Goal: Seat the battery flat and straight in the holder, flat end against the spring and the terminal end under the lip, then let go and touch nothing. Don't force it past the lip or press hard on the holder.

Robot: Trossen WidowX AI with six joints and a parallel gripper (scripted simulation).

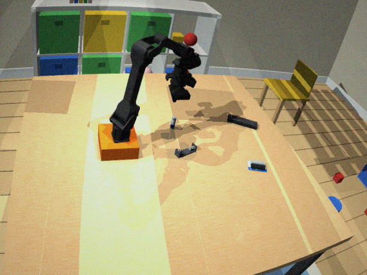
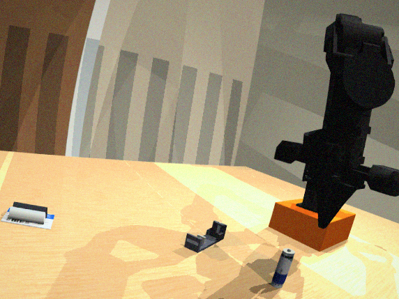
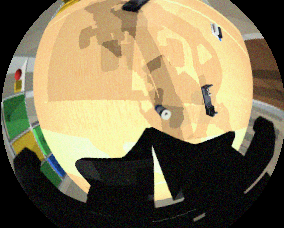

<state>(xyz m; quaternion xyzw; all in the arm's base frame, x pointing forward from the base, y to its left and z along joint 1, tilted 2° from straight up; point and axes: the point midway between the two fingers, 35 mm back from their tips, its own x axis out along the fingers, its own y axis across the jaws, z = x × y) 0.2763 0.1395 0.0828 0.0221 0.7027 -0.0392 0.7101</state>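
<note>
My gripper tip is now 9 cm above the battery and 4 cm to the left of it. Round my gripper tip: blue-and-white card 36 cm to the right, 28 cm ahead, 11 cm below.
</note>
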